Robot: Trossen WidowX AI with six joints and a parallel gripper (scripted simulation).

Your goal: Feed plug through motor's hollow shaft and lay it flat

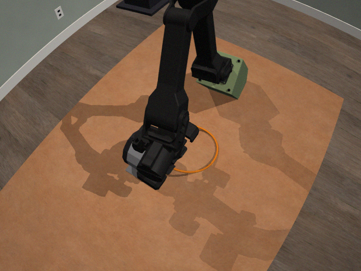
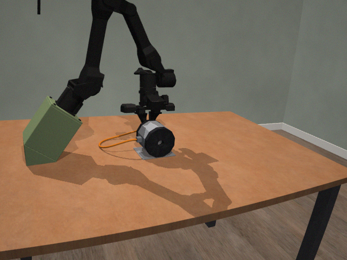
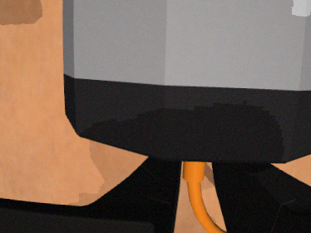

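My hand is 20 mm to the left of the grey plug and 30 mm above it.
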